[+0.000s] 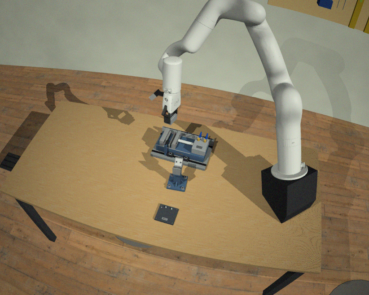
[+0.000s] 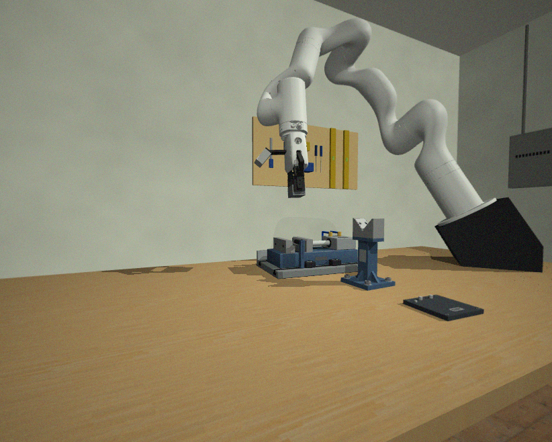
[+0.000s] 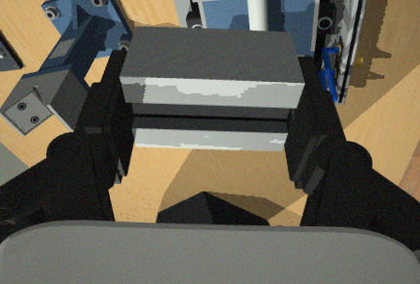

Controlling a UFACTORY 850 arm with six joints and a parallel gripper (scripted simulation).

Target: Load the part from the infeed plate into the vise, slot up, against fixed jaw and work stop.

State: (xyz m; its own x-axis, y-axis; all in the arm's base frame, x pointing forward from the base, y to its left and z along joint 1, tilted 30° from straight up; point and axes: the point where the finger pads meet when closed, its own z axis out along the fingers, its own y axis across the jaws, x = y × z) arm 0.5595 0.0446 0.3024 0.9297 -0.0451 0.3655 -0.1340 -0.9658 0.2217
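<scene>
Right now the grey fixed jaw is 17 cm below my hand, 4 cm ahead of it and 1 cm to the right of it. Round my hand: white cylinder rod: 17 cm below, 8 cm behind, 1 cm to the right; black work stop rod: 16 cm below, 3 cm to the left, 1 cm ahead; grey block: right at my hand.
</scene>
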